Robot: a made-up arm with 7 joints. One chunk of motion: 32 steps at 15 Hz.
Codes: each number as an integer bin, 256 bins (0 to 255) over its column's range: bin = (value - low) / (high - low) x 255, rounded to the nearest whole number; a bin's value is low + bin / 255 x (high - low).
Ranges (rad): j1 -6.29..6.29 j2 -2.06..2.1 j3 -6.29..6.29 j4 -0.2..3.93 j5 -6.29..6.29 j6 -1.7..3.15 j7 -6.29..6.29
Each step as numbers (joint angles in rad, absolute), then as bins.
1 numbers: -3.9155 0.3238 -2.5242 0.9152 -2.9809 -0.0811 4.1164
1 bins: 48 146 76 69 67 85 211
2 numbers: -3.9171 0.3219 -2.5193 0.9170 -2.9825 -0.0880 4.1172
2 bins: 48 146 76 69 67 85 211
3 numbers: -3.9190 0.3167 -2.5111 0.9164 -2.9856 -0.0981 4.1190
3 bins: 48 146 77 69 67 84 211
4 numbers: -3.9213 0.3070 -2.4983 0.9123 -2.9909 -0.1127 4.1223
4 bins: 48 145 77 69 67 83 211
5 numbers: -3.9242 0.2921 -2.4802 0.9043 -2.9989 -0.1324 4.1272
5 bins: 48 144 77 68 67 82 211
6 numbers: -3.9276 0.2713 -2.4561 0.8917 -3.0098 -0.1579 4.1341
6 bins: 48 143 78 67 66 81 211
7 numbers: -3.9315 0.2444 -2.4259 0.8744 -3.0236 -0.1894 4.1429
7 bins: 48 141 78 66 66 79 211
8 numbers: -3.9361 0.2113 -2.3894 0.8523 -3.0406 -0.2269 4.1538
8 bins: 48 139 79 65 66 77 212
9 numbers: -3.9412 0.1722 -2.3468 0.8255 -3.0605 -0.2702 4.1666
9 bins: 48 137 80 63 65 75 212
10 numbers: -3.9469 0.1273 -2.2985 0.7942 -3.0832 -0.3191 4.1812
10 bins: 47 134 81 61 65 73 212
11 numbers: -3.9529 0.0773 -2.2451 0.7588 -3.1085 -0.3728 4.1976
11 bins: 47 131 82 59 64 70 213
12 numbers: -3.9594 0.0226 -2.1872 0.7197 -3.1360 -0.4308 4.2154
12 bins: 47 128 83 57 64 67 213
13 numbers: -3.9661 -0.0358 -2.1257 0.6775 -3.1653 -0.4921 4.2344
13 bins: 47 124 84 54 63 64 213
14 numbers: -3.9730 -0.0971 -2.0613 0.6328 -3.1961 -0.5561 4.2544
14 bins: 47 120 86 51 63 60 214
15 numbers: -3.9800 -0.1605 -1.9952 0.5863 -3.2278 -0.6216 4.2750
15 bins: 47 116 87 49 62 57 214
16 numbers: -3.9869 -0.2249 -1.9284 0.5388 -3.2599 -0.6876 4.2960
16 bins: 47 112 88 46 61 53 215
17 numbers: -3.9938 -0.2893 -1.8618 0.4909 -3.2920 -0.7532 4.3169
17 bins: 47 109 90 43 61 50 215
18 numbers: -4.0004 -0.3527 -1.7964 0.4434 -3.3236 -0.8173 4.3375
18 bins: 46 105 91 40 60 46 215
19 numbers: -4.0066 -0.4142 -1.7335 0.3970 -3.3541 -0.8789 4.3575
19 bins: 46 101 92 37 60 43 216
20 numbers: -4.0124 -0.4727 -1.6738 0.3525 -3.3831 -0.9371 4.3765
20 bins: 46 97 94 34 59 40 216
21 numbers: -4.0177 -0.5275 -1.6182 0.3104 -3.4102 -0.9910 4.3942
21 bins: 46 94 95 32 58 37 217
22 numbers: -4.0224 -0.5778 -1.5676 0.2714 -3.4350 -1.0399 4.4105
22 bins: 46 91 96 29 58 35 217
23 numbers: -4.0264 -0.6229 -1.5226 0.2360 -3.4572 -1.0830 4.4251
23 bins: 46 88 97 27 57 32 217
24 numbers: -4.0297 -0.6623 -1.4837 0.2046 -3.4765 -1.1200 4.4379
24 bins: 46 86 97 25 57 30 217
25 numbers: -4.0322 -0.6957 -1.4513 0.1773 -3.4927 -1.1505 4.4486
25 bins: 46 84 98 23 57 29 218
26 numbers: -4.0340 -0.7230 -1.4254 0.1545 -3.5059 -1.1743 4.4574
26 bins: 46 82 99 22 56 28 218
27 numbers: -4.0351 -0.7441 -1.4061 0.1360 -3.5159 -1.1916 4.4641
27 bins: 46 81 99 21 56 27 218
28 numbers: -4.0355 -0.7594 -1.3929 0.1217 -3.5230 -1.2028 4.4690
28 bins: 46 80 99 20 56 26 218
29 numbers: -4.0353 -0.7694 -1.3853 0.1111 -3.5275 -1.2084 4.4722
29 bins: 46 79 99 19 56 26 218
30 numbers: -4.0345 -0.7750 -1.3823 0.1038 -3.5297 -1.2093 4.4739
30 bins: 46 79 99 19 56 26 218
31 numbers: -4.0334 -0.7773 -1.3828 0.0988 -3.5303 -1.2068 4.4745
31 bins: 46 79 99 18 56 26 218
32 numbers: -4.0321 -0.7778 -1.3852 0.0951 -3.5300 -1.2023 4.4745
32 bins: 46 79 99 18 56 26 218
